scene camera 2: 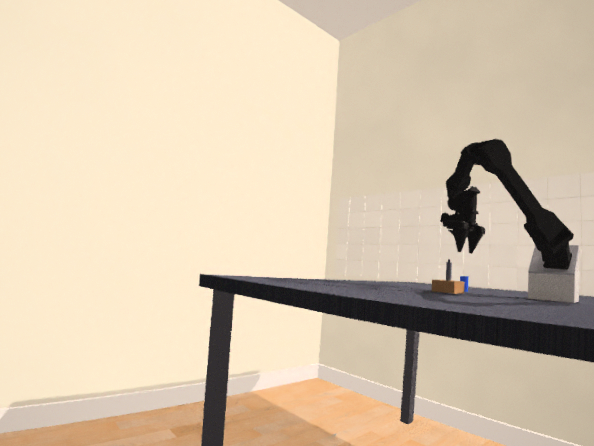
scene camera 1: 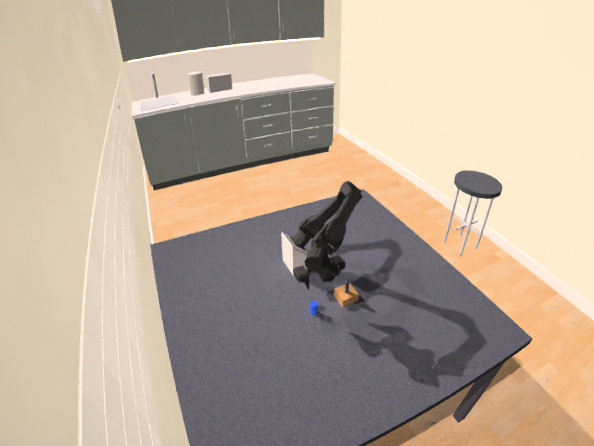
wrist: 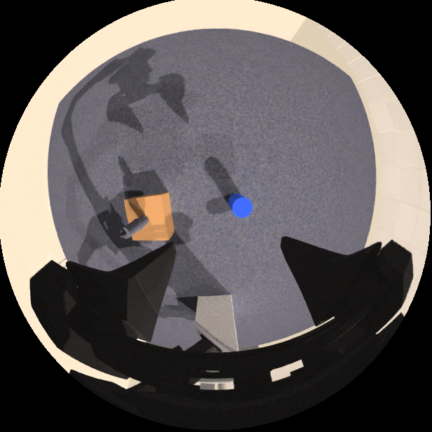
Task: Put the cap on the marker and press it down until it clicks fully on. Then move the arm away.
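Where they show: gripper, fingertip midpoint: (scene camera 2: 465, 252) (scene camera 1: 319, 285); arm's base, origin of the base link: (scene camera 2: 557, 260) (scene camera 1: 297, 243).
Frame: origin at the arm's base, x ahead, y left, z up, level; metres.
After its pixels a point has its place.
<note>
The blue cap (scene camera 1: 314, 308) @[x 0.318, y -0.059, z -0.074 m] (scene camera 2: 465, 283) @[x 0.296, y -0.046, z -0.084 m] (wrist: 242, 206) stands upright on the dark table, apart from the block. The dark grey marker (scene camera 1: 347, 286) @[x 0.296, y 0.096, z -0.037 m] (scene camera 2: 449, 271) @[x 0.283, y 0.104, z -0.048 m] (wrist: 135, 227) stands upright in an orange-brown block (scene camera 1: 346, 297) @[x 0.316, y 0.083, z -0.076 m] (scene camera 2: 445, 286) @[x 0.279, y 0.135, z -0.094 m] (wrist: 157, 217), narrow tip up and uncapped. My gripper (scene camera 1: 318, 283) @[x 0.293, y -0.029, z 0.021 m] (scene camera 2: 465, 251) @[x 0.293, y -0.029, z 0.021 m] (wrist: 229, 245) is open and empty, pointing down. It hangs above the table, higher than the marker's tip. In the wrist view the cap shows beyond the gap between the fingertips, and the block and marker show by the left fingertip.
The dark table (scene camera 1: 225, 325) @[x 0.235, y -0.402, z -0.113 m] (scene camera 2: 350, 305) @[x 0.208, y 0.656, z -0.129 m] (wrist: 300, 125) carries the arm's light grey base (scene camera 1: 288, 254) @[x 0.029, y -0.053, z -0.023 m] (scene camera 2: 552, 286) @[x 0.006, y 0.030, z -0.073 m] (wrist: 215, 310). The arm's shadow falls across the table and around the block. A round black stool (scene camera 1: 477, 184) and kitchen cabinets (scene camera 1: 215, 135) stand off the table.
</note>
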